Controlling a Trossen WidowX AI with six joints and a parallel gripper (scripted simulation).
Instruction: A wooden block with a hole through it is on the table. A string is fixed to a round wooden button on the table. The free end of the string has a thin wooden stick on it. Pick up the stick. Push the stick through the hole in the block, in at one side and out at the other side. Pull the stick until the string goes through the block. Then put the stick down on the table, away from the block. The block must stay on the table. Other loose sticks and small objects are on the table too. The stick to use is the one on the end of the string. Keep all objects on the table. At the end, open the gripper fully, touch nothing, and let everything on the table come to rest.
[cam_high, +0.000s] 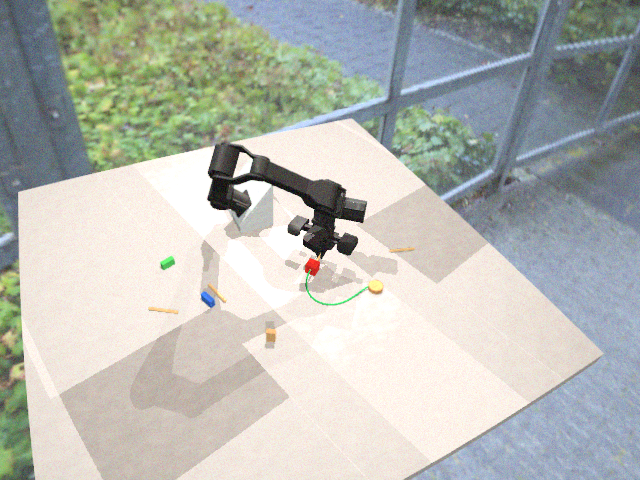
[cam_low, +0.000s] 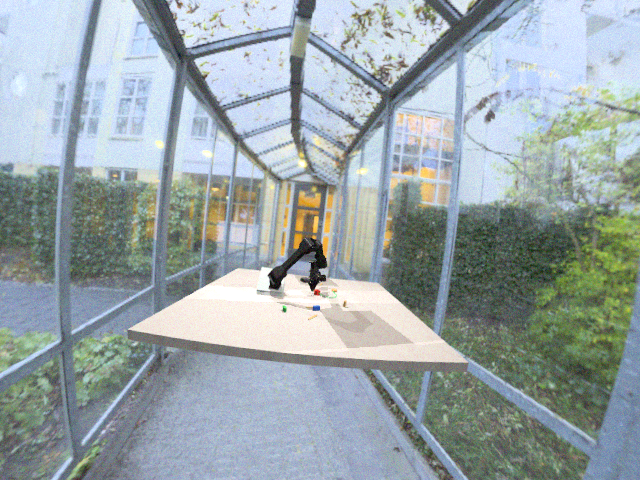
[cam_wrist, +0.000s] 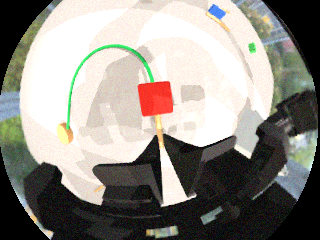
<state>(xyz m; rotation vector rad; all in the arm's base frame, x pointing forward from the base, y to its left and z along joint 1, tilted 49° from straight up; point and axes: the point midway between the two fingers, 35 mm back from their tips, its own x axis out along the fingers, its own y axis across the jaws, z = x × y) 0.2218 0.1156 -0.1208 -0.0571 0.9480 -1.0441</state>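
My gripper tip is 40 mm to the left of the red block, 40 mm short of it and 10 mm below it. Round my gripper tip: wooden block 220 mm ahead, 210 mm to the right, 10 mm above; thin wooden stick 30 mm to the right, 30 mm ahead, 10 mm above; round wooden button 150 mm ahead, 100 mm to the left.
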